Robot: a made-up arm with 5 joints.
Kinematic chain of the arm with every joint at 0, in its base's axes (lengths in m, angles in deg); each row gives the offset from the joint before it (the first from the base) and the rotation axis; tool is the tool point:
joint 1: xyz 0 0 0.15 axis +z
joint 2: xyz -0.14 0.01 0 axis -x
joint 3: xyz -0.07 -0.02 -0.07 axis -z
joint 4: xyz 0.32 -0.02 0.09 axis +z
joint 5: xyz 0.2 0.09 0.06 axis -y
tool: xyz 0 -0.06 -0.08
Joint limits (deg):
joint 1: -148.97..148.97
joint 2: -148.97..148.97
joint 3: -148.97..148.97
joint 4: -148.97..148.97
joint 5: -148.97..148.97
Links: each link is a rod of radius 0.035 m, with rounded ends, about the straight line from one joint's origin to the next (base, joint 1, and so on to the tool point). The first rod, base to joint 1, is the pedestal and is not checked.
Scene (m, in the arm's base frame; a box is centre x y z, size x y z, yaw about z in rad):
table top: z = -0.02
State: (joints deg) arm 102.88 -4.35 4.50 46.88 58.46
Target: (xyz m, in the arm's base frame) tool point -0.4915 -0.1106 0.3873
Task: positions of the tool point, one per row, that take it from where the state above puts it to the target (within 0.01 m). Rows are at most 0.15 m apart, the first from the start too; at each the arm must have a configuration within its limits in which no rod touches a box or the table.
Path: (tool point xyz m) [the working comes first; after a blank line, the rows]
Joints at the target: 87.87 -20.25 -64.82 34.20 73.65
Straight joint move there: clear.

1: -0.2886 0.1983 0.2240
2: -0.3618 0.1373 0.2593
3: -0.4212 0.0644 0.3013
4: -0.4647 -0.0189 0.3456
5: -0.4915 -0.1106 0.3873

